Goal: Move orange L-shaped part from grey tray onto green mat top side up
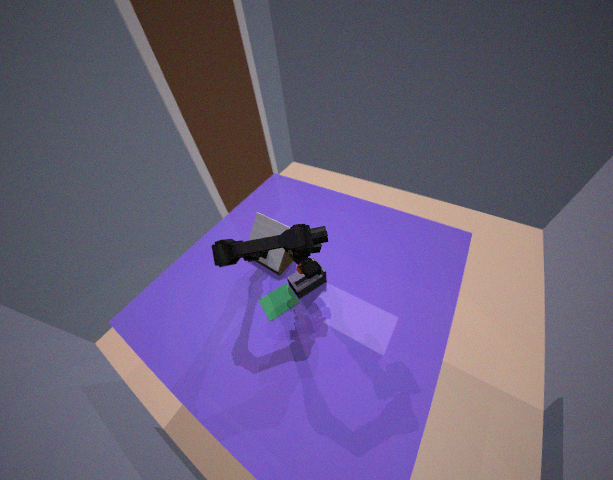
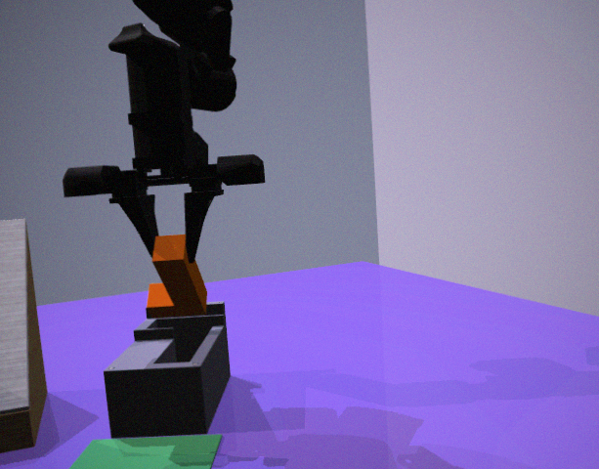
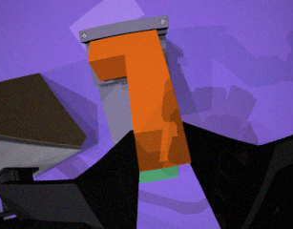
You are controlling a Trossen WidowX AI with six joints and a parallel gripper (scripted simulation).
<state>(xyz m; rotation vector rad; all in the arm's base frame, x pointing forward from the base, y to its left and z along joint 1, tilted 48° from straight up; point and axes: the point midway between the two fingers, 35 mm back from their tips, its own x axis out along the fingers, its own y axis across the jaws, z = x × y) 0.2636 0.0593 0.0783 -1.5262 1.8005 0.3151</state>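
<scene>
The green mat lies 7 cm behind my gripper tip, 12 cm to the right of it and 16 cm below it. Round my gripper tip: orange L-shaped part (4 cm to the left, 3 cm below).
</scene>
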